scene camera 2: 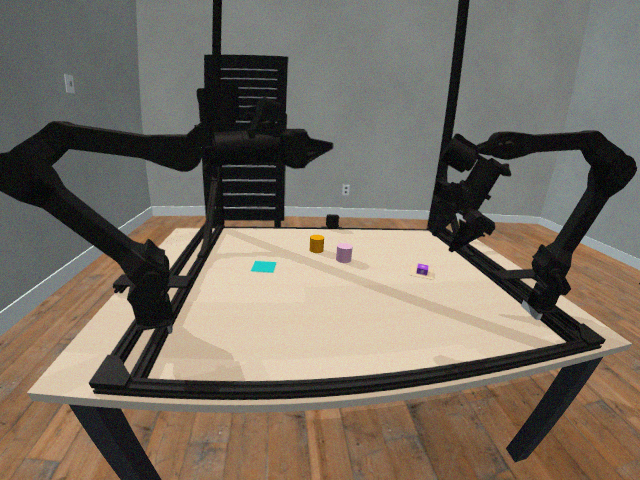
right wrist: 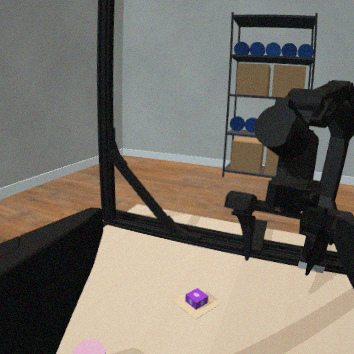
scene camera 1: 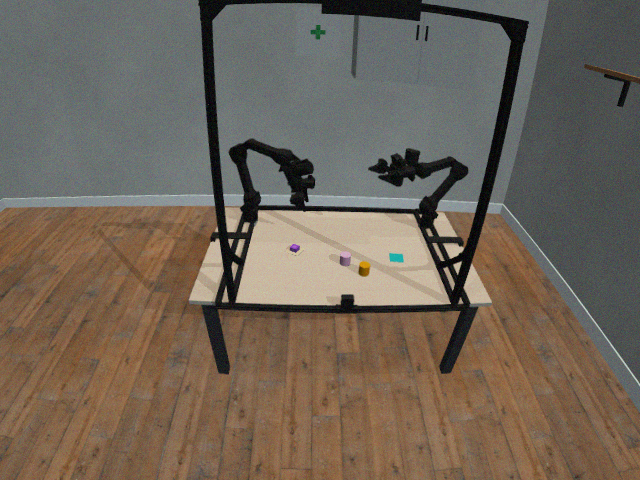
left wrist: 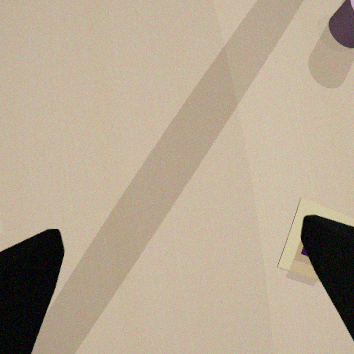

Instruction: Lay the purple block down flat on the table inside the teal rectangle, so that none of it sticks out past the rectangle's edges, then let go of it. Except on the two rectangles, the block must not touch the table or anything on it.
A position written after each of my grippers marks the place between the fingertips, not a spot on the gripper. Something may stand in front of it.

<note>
My left gripper (scene camera 2: 441, 243) is open, with nothing in its grasp. My right gripper (scene camera 2: 321, 144) is open, with nothing in its grasp.
My left gripper shows as well in the right wrist view (right wrist: 275, 267) and in the left wrist view (left wrist: 183, 235). My right gripper is seen too in the right wrist view (right wrist: 222, 225) and in scene camera 1 (scene camera 1: 373, 172).
</note>
